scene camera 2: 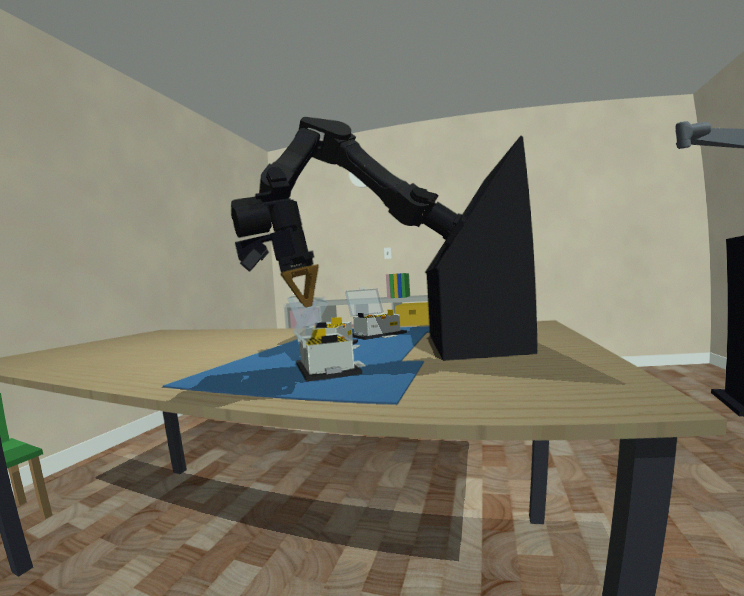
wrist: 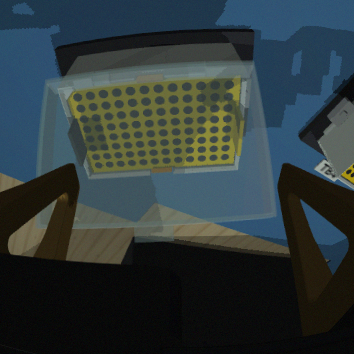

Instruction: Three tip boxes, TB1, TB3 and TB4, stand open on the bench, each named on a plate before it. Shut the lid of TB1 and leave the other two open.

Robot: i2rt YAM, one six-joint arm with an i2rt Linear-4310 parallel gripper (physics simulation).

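Places are measured from the arm's base along level axes (x left, y back, z up), in metres.
Where they show: gripper, fingertip midpoint: (scene camera 2: 306, 304) (wrist: 177, 174); arm's base, link origin: (scene camera 2: 457, 229).
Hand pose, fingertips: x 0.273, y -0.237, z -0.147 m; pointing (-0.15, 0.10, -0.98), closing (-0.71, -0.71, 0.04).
Observation:
Things, the pixels of their top centre, and the offset from my fingertips. "*": a spot on its surface instead. Level surfaces: height alone.
- tip box with a yellow rack, surface spot: (wrist: 160, 125) * dx +0.011, dy +0.000, dz -0.026 m
- name plate, surface spot: (wrist: 327, 170) * dx -0.224, dy -0.037, dz -0.129 m
- far box, top centre: (scene camera 2: 378, 314) dx -0.426, dy -0.073, dz -0.065 m
- blue mat, surface height: dz -0.131 m
- wooden table, surface height: dz -0.134 m
My gripper (scene camera 2: 307, 304) (wrist: 177, 174) is open and empty, above the boxes at the left. In the wrist view a tip box with a yellow rack (wrist: 160, 125) lies below and between the fingers. Its clear lid (wrist: 200, 218) slants over it, free edge raised and nearer the camera, between the spread fingers. Part of another box (wrist: 340, 142) shows at the right, with a name plate (wrist: 327, 170) before it. In the scene view are a near white box (scene camera 2: 331, 358), a partly hidden box behind it and a far box (scene camera 2: 366, 325) with its lid (scene camera 2: 364, 302) upright. I cannot tell which is TB1.
The boxes stand on a blue mat (scene camera 2: 385, 392) on the wooden table (scene camera 2: 527, 397). The arm's black base (scene camera 2: 484, 291) stands right of the mat. Behind are a yellow drawer box (scene camera 2: 412, 314) and books (scene camera 2: 398, 285).

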